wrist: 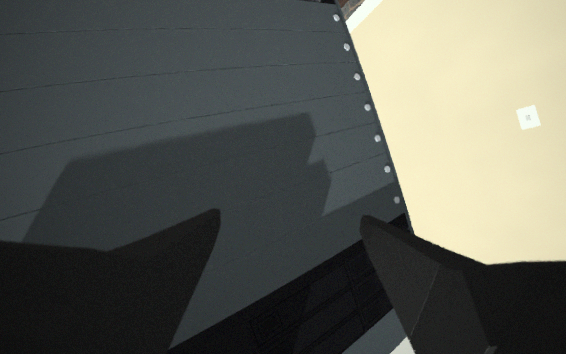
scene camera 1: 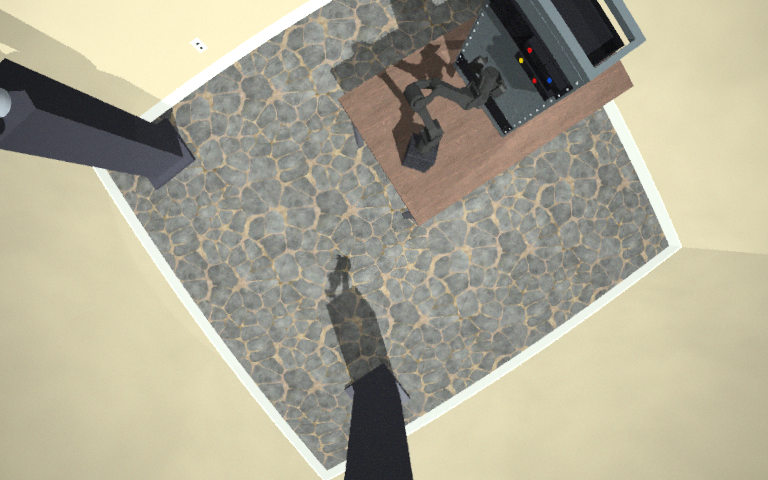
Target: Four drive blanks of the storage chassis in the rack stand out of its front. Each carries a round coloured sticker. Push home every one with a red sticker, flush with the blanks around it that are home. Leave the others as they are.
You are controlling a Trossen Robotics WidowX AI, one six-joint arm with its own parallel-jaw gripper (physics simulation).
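The rack (scene camera 1: pixel 518 110) (wrist: pixel 125 65) stands on the table, with grey blank panels and screw rows. The dark storage chassis (scene camera 1: pixel 559 84) (wrist: pixel 330 295) lies across it. In the scene view two red stickers (scene camera 1: pixel 529 50) (scene camera 1: pixel 534 80), a yellow sticker (scene camera 1: pixel 521 60) and a blue sticker (scene camera 1: pixel 548 80) show on its blanks. How far each blank stands out is too small to tell. No sticker shows in the wrist view. My gripper (scene camera 1: pixel 500 86) (wrist: pixel 291 219) is open and empty, in front of the grey panels, near the chassis's end in the wrist view.
The arm's base stands on the wooden table (scene camera 1: pixel 470 164). The rack's open frame (scene camera 1: pixel 635 40) reaches past the chassis at the upper right. The rack's screwed side edge (wrist: pixel 372 122) borders a pale wall (wrist: pixel 465 150) with a white plate (wrist: pixel 528 117). A dark post (scene camera 1: pixel 378 435) stands away from the table.
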